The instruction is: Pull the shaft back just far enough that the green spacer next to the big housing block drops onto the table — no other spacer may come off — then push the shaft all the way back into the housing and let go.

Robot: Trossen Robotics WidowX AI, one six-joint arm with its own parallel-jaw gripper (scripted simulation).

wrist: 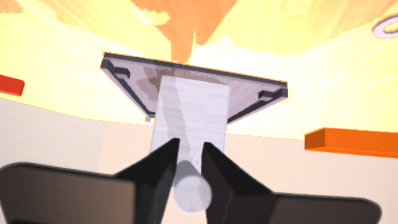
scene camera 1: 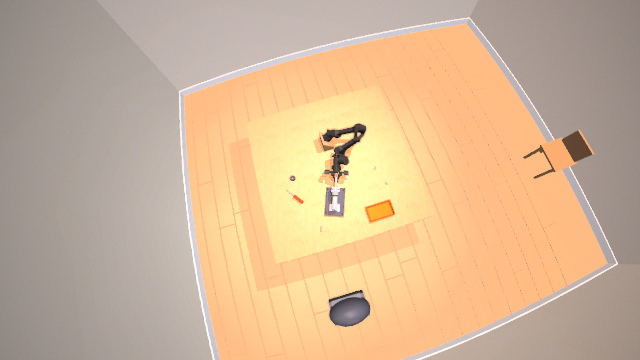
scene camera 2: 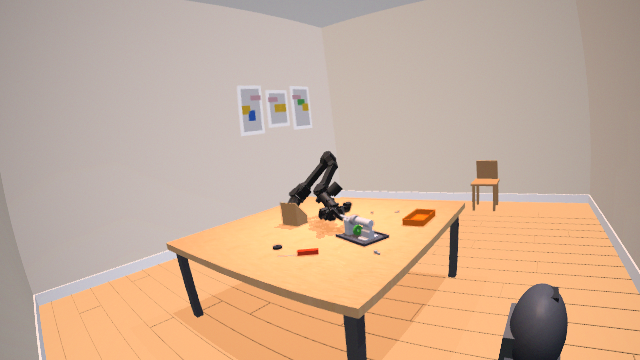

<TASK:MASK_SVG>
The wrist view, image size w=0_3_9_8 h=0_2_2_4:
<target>gripper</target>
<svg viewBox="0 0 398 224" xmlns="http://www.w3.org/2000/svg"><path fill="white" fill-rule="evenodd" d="M201 175L210 185L212 192L211 202L205 210L207 224L379 224L382 218L382 210L379 204L362 197L293 194L272 191L243 170L240 165L232 161L211 142L204 142ZM180 138L172 138L151 152L151 154L114 174L95 173L30 162L6 164L0 168L0 207L6 224L161 224L172 191L171 187L176 172Z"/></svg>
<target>light grey shaft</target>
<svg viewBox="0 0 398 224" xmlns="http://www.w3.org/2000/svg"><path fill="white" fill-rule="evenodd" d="M185 160L179 162L176 166L173 187L174 202L182 213L195 215L207 209L211 202L212 192L210 185L191 162Z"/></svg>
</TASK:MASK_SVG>
